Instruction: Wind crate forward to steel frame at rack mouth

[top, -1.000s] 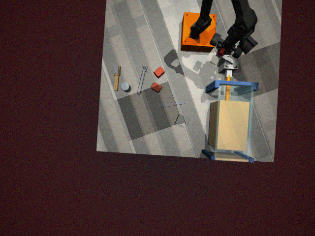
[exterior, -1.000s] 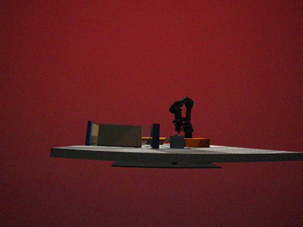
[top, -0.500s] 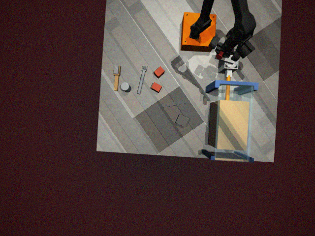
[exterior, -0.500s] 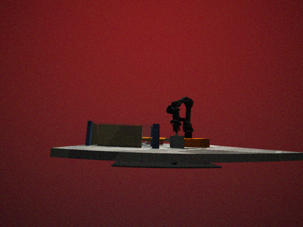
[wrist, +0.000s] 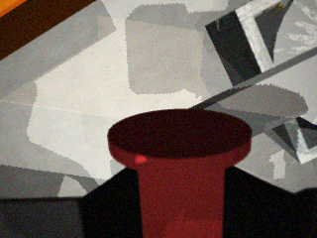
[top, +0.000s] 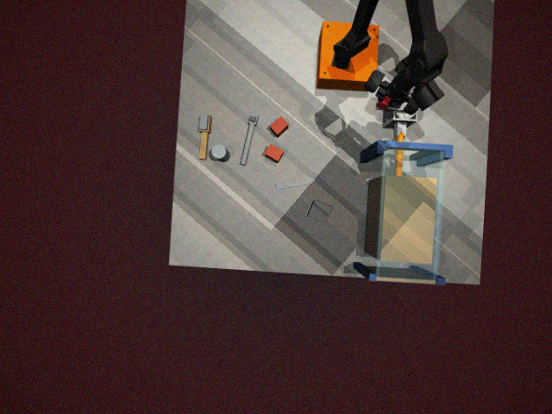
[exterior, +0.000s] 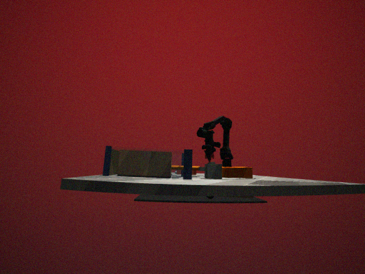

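Right now my gripper tip is 140 mm short of the blue frame, 130 mm to the right of it and 10 mm above it. From my gripper tip the other things lie so: grey crank handle: 10 mm behind, 40 mm to the left, 10 mm below; winch: 30 mm behind, 90 mm to the left, 80 mm below; red knob: 20 mm above.
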